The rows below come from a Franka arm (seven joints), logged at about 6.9 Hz.
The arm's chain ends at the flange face. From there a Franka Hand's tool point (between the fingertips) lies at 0.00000 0.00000 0.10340 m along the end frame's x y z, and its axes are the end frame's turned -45 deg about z.
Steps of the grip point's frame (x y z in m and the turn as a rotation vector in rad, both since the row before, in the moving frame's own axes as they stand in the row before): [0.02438, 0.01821, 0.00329, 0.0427, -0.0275, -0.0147]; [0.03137, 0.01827, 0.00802, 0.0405, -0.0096, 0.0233]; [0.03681, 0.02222, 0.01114, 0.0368, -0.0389, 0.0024]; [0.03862, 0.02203, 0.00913, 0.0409, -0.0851, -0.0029]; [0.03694, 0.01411, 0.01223, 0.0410, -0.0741, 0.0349]
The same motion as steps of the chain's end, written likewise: [0.03525, -0.00329, 0.00342, 0.0107, -0.0496, -0.0147]; [0.03874, -0.00696, 0.00811, 0.0218, -0.0354, 0.0233]; [0.04727, -0.01046, 0.01129, -0.0015, -0.0535, 0.0024]; [0.05208, -0.01497, 0.00959, -0.0313, -0.0891, -0.0029]; [0.04454, -0.01841, 0.01260, -0.0234, -0.0814, 0.0349]
